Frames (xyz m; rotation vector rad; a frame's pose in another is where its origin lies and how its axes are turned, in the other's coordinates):
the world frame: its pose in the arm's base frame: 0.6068 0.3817 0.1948 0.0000 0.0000 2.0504
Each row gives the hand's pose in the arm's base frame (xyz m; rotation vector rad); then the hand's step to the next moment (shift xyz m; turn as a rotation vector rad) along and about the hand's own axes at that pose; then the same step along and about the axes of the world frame.
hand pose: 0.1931 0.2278 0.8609 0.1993 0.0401 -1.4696
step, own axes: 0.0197 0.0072 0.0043 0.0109 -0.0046 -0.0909
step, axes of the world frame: -0.0213 0.0012 0.0021 0.0005 -0.0061 -0.0915
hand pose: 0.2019 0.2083 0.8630 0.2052 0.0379 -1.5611
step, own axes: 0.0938 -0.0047 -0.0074 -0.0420 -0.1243 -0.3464
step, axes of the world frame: -0.0800 0.0446 -0.0222 0.1250 0.0337 -0.3471
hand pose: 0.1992 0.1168 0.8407 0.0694 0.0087 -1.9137
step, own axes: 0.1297 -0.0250 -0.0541 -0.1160 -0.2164 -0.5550
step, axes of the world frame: -0.0690 0.1088 -0.0615 0.2460 0.0300 -0.5540
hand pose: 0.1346 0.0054 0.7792 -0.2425 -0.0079 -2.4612
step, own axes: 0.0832 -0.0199 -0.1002 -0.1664 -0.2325 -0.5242
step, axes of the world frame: 0.0056 0.1024 -0.0827 0.2709 -0.0213 -0.5317
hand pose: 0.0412 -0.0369 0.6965 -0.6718 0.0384 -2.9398
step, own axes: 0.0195 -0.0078 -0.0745 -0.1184 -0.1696 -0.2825
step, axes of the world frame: 0.0278 0.0426 -0.0583 0.1788 -0.0517 -0.2966
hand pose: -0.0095 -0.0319 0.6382 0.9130 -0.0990 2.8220
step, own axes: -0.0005 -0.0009 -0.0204 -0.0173 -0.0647 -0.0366
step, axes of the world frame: 0.0080 0.0084 -0.0168 0.0558 -0.0343 -0.0392
